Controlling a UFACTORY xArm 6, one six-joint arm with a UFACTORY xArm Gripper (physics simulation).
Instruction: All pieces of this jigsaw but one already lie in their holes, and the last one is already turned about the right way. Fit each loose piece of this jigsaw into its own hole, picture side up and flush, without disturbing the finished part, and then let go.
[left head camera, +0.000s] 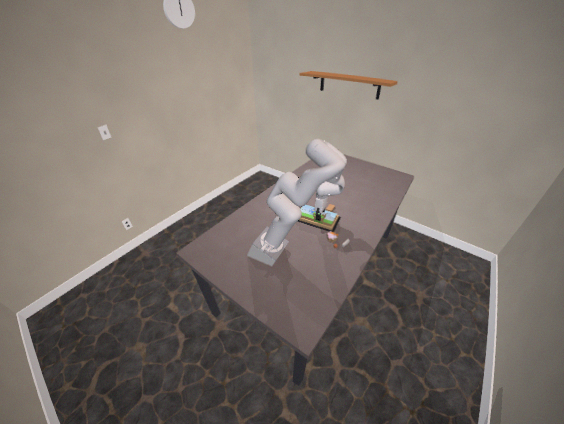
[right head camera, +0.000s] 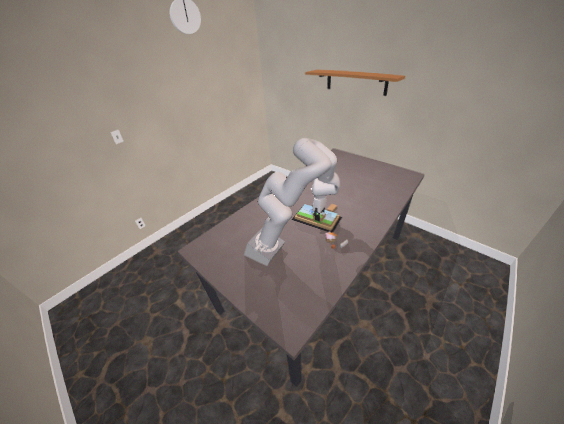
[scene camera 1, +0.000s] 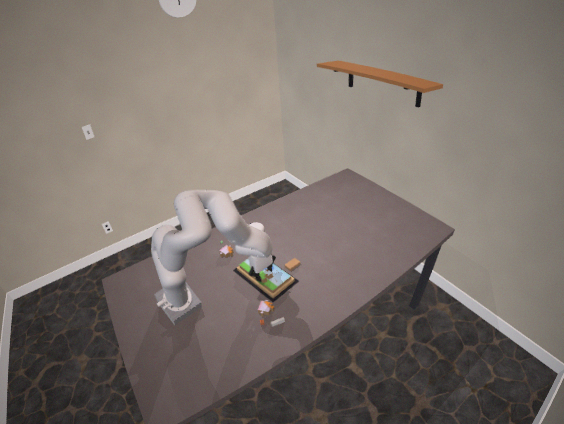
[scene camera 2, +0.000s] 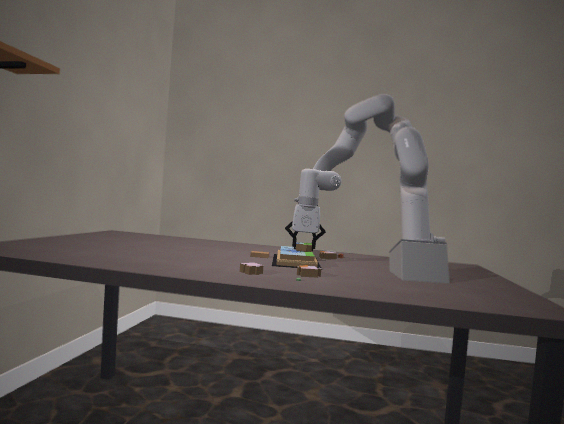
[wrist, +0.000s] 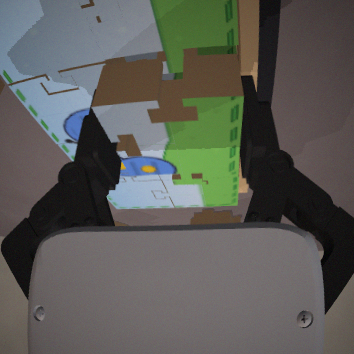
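Pixels of known places: gripper, fingertip midpoint: (left head camera: 320, 217) (right head camera: 319, 217) (scene camera 1: 264, 276) (scene camera 2: 303, 249) (wrist: 175, 98); arm's base, link origin: (left head camera: 271, 242) (right head camera: 266, 242) (scene camera 1: 177, 298) (scene camera 2: 416, 247).
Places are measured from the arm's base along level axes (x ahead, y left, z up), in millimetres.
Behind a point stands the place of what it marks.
Observation:
The jigsaw board (left head camera: 320, 224) {x 338, y -160, z -76 mm} (right head camera: 320, 224) {x 339, y -164, z -74 mm} (scene camera 2: 296, 261) {x 406, y 18, z -77 mm} (wrist: 248, 40) {x 341, y -159, z -74 mm} lies on the table, with a blue sky and green picture, a wooden rim and a dark outer edge. My gripper (scene camera 1: 263, 271) {x 379, y -140, z -55 mm} (scene camera 2: 304, 247) {x 379, y -140, z -55 mm} (wrist: 175, 98) {x 379, y -140, z -55 mm} is shut on a thick jigsaw piece (scene camera 2: 304, 247) {x 378, y -95, z -41 mm} (wrist: 210, 125) {x 362, y -149, z -30 mm}, grey-blue on one side and green on the other, with brown side faces. The piece is picture side up and stands higher than the finished surface in scene camera 2. In the wrist view it overlaps the board's green edge side. Its underside and its hole are hidden.
An orange block (left head camera: 330, 207) {x 538, y -160, z -79 mm} (scene camera 1: 292, 264) {x 537, y -166, z -79 mm} (scene camera 2: 259, 254) {x 542, y -140, z -85 mm} lies beside the board. Pink-topped brown pieces (scene camera 1: 226, 251) (scene camera 2: 251, 268) lie around it, another (scene camera 1: 265, 306) {x 274, y -259, z -72 mm} near a white bar (scene camera 1: 277, 321) {x 257, y -351, z -77 mm} and a small orange bit (scene camera 1: 262, 322) {x 212, y -306, z -82 mm}. A wall shelf (scene camera 1: 380, 75) is far off.

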